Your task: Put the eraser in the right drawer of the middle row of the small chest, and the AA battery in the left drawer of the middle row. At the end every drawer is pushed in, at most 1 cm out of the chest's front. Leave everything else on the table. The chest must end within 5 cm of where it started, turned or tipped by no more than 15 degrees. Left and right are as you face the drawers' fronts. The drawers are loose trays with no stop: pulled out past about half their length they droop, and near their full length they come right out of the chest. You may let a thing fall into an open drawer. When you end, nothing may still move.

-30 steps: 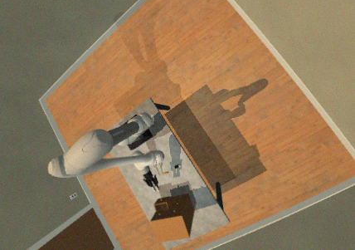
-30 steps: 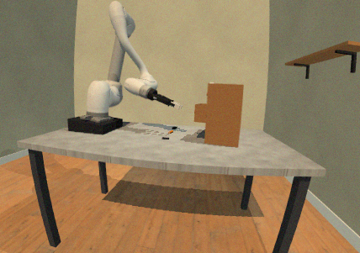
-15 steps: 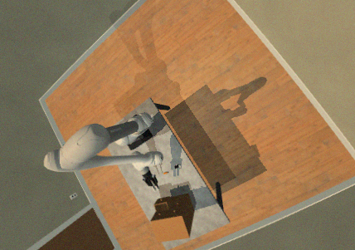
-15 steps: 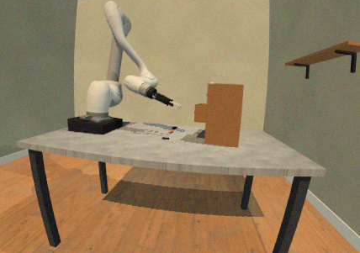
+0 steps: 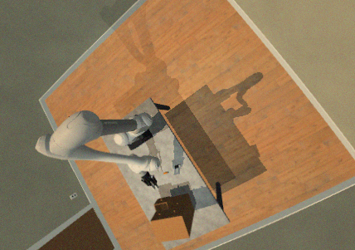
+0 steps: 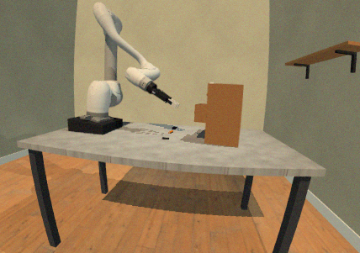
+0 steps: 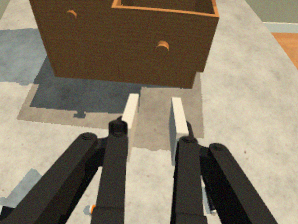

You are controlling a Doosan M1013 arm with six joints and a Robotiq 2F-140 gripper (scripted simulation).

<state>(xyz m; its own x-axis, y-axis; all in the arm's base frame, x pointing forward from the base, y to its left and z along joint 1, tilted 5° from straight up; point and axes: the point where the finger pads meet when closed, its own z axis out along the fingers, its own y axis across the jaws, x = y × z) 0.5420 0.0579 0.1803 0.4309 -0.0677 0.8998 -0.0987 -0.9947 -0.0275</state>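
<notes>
Right now the eraser is 40 mm behind my hand, 220 mm to the left of it and 200 mm below it. The rest, counted from my hand: orange AA battery: 30 mm behind, 60 mm to the left, 200 mm below.
</notes>
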